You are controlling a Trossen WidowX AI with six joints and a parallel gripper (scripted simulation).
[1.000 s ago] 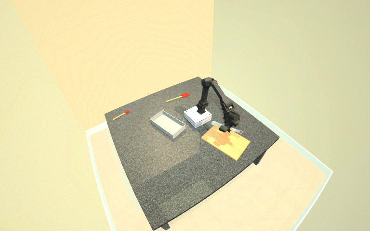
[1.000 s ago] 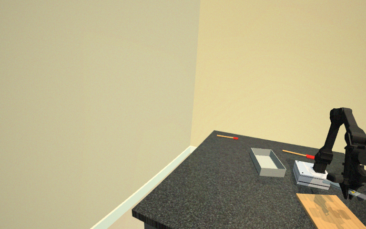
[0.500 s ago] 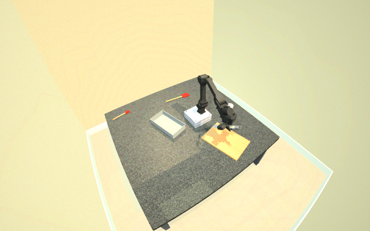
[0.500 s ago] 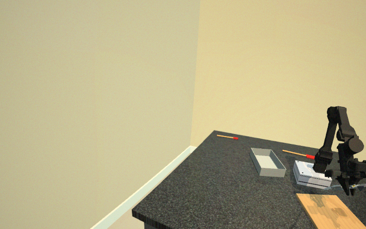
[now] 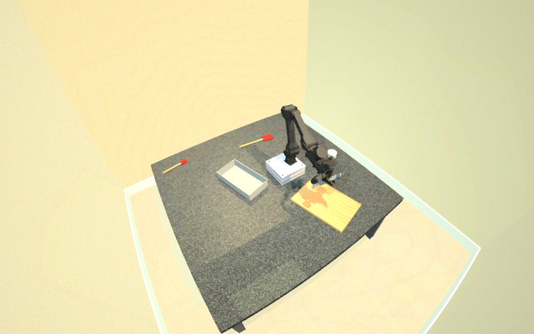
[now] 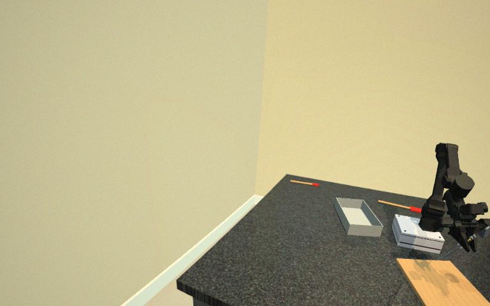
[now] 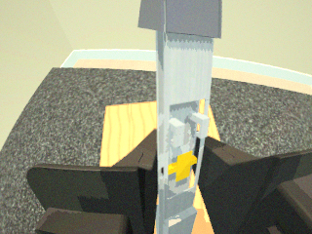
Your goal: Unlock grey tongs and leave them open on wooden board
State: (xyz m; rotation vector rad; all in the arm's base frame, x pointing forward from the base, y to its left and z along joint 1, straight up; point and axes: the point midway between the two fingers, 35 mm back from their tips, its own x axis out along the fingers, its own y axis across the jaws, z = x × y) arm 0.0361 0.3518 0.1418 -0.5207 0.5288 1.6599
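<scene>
Now: gripper tip 30 mm to the left of the small yellow lock piece, 20 mm below it and 10 mm short of it. From my gripper tip the other things lie so: wooden board: 180 mm below, 20 mm to the right; grey roasting tin: 480 mm to the right, 290 mm ahead, 160 mm below.
</scene>
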